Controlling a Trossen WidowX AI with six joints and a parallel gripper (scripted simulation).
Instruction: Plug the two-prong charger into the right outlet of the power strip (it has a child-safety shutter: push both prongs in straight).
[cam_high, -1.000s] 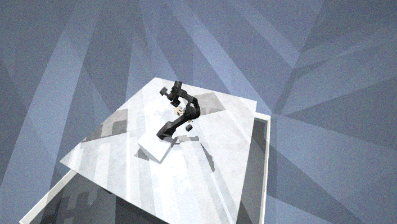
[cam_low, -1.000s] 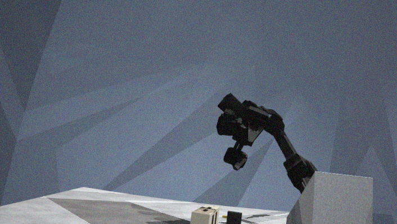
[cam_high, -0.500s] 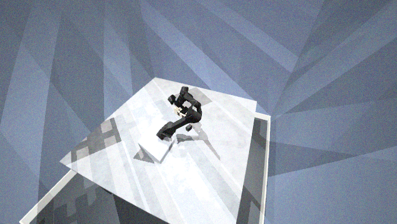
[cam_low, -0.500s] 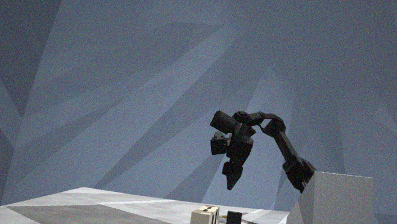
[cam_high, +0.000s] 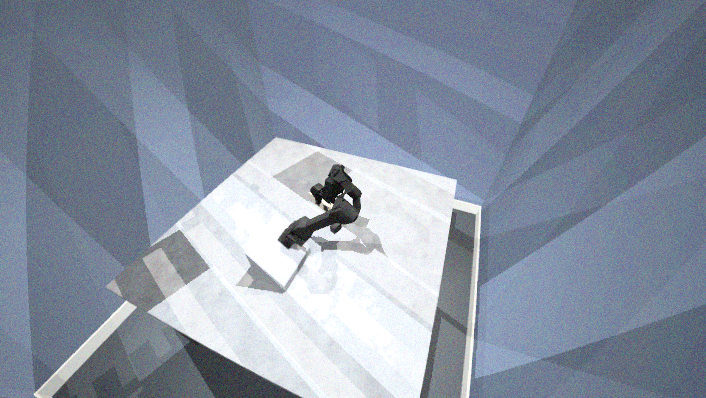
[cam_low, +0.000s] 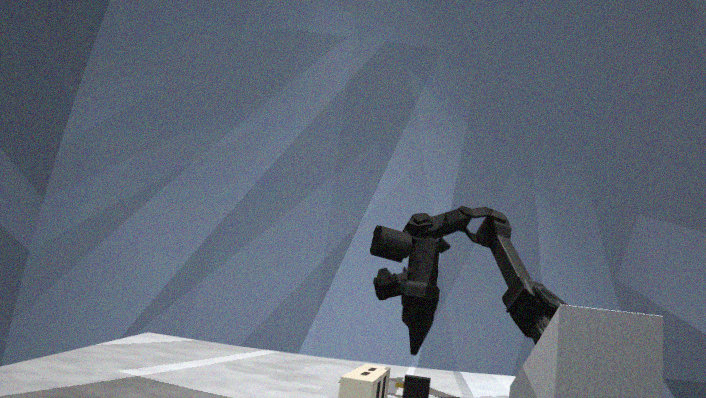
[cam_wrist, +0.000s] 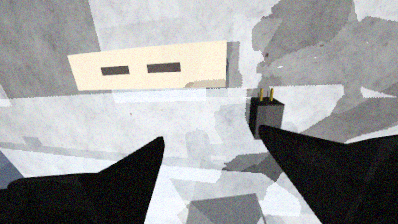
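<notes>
The dark charger lies 70 mm below my gripper tip, 60 mm to the right of it and 20 mm behind it.
</notes>
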